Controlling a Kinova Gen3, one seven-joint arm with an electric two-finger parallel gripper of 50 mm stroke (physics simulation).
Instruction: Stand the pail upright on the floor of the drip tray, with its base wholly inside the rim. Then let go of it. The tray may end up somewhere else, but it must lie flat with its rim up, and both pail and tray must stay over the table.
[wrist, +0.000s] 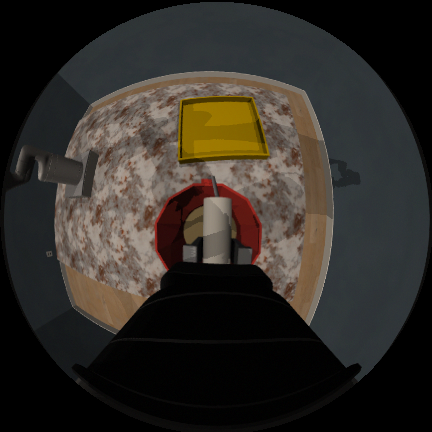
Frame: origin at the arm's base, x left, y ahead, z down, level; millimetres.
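Where they show: gripper, fingertip midpoint: (216, 245); arm's base, origin of the base link: (76, 173).
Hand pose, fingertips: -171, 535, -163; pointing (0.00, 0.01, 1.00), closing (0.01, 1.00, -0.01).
Note:
Things, the pixels of their top centre, and the offset from my fingertips, as dx, dy, dz. "spot": a spot on its surface instead. Level surfaces: height alone.
- red pail, surface spot: (246, 207) spot: +55, +49, +70
- yellow drip tray, middle of its top: (220, 119) +327, -6, +190
- brown table top, its level: dz +221
The red pail (246, 207) stands below my gripper, its open top facing me and its tan inner floor partly showing. Its pale cylindrical handle grip (217, 220) runs up across the opening, with a thin grey wire at its far end. My gripper (216, 245) is shut on this handle grip, one finger on each side. My gripper's black body hides the near part of the pail. The yellow drip tray (227, 127) lies flat with its rim up, beyond the pail and apart from it. Its floor shows no object on it.
The mottled white, grey and brown table top (125, 200) has a wooden border (315, 190) at the right. A grey cylindrical fixture (62, 169) with a flat plate stands at the left edge. Dark floor surrounds the table.

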